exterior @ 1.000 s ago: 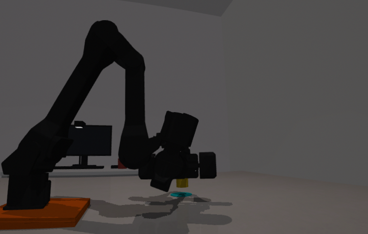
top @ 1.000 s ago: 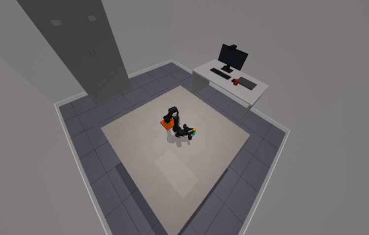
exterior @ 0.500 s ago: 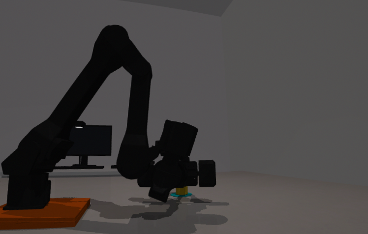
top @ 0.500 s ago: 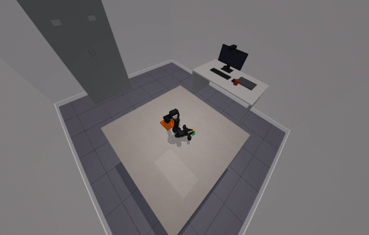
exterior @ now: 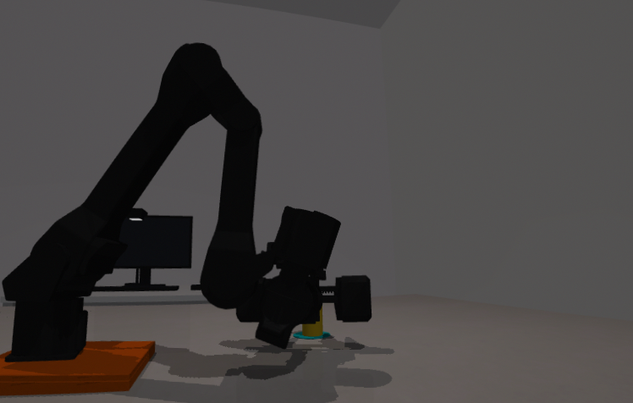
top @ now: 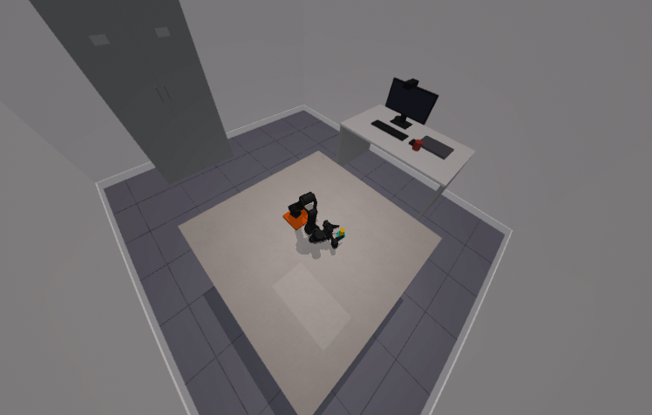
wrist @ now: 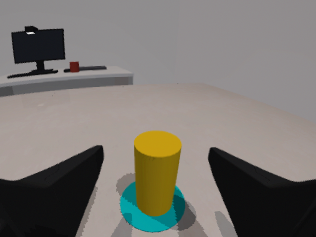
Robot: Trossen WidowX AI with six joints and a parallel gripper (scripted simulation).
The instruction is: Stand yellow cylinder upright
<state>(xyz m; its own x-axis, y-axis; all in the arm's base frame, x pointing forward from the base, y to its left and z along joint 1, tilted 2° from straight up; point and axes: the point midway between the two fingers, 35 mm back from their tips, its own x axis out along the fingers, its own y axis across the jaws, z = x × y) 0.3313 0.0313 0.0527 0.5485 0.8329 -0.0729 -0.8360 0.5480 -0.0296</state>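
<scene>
Right now my gripper tip is 30 mm above the yellow tall cylinder. Also, from my gripper tip: cyan circle 60 mm below.
</scene>
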